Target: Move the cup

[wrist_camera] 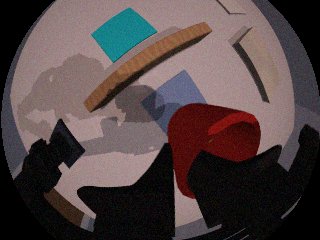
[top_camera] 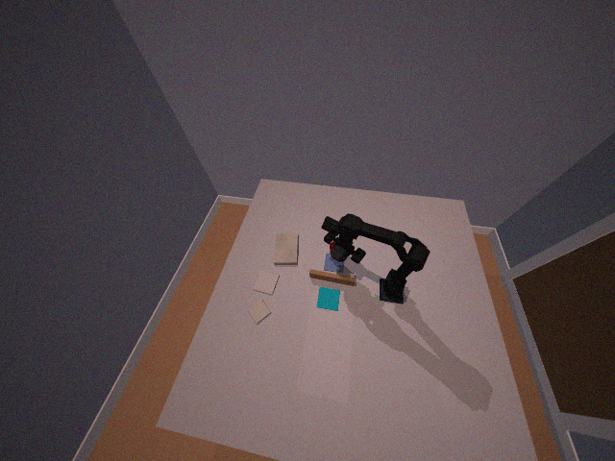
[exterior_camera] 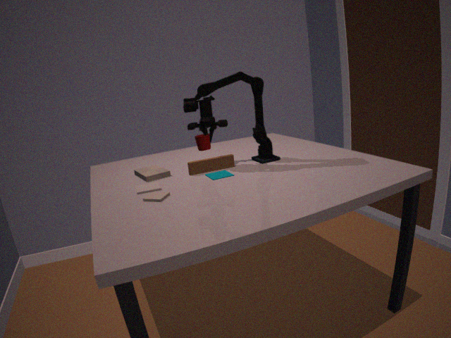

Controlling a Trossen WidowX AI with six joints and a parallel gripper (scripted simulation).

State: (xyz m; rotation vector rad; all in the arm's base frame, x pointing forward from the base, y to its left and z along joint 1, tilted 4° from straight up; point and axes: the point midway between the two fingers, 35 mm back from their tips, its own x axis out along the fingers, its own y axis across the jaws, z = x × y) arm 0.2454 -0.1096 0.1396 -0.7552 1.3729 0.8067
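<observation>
Right now my gripper tip is 180 mm to the right of the teal pad, 120 mm above it and 40 mm short of it. Also, from my gripper tip: wooden bar (100 mm below, 80 mm to the left, 40 mm ahead); then pale blue pad (120 mm below, 30 mm ahead, 10 mm to the right); then red cup (30 mm ahead, 20 mm to the right).
</observation>
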